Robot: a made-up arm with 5 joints.
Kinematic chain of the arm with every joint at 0, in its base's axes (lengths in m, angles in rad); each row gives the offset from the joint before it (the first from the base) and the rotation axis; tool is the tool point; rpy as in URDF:
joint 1: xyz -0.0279 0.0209 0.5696 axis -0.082 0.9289 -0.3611
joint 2: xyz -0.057 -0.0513 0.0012 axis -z
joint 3: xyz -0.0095 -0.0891 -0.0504 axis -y
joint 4: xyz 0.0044 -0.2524 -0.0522 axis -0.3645 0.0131 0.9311
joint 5: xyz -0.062 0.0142 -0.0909 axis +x
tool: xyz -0.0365 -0.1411 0.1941 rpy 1.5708 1.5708 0
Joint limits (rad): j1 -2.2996..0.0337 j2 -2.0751..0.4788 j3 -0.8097..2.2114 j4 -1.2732..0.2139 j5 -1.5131..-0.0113
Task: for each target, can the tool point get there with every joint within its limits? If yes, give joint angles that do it. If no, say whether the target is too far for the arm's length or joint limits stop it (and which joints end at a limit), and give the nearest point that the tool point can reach.
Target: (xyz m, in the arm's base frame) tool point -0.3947 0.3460 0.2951
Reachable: no: joint limits stop it (at a limit: joint 1, joint 2, joint 4, joint 5) | nearest point -0.1506 0.1525 0.5247 | short by 0.387 m
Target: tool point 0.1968 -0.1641 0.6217
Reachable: yes | joints -0.8126 -1.3015 0.9724 0.0104 -0.9702
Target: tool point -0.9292 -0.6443 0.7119
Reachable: no: too far | nearest point -0.4062 -0.3823 0.5718 | short by 0.602 m
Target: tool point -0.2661 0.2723 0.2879
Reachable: no: joint limits stop it (at a limit: joint 1, joint 2, joint 4, joint 5) | nearest point -0.1479 0.1563 0.5252 | short by 0.289 m
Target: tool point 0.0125 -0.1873 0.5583
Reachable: yes | joints -0.9957 -0.3218 0.1899 -0.4561 -1.3889
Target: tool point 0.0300 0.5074 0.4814
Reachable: no: joint limits stop it (at a limit: joint 2, joint 3, joint 5) | nearest point 0.1373 0.3072 0.6489 | short by 0.282 m
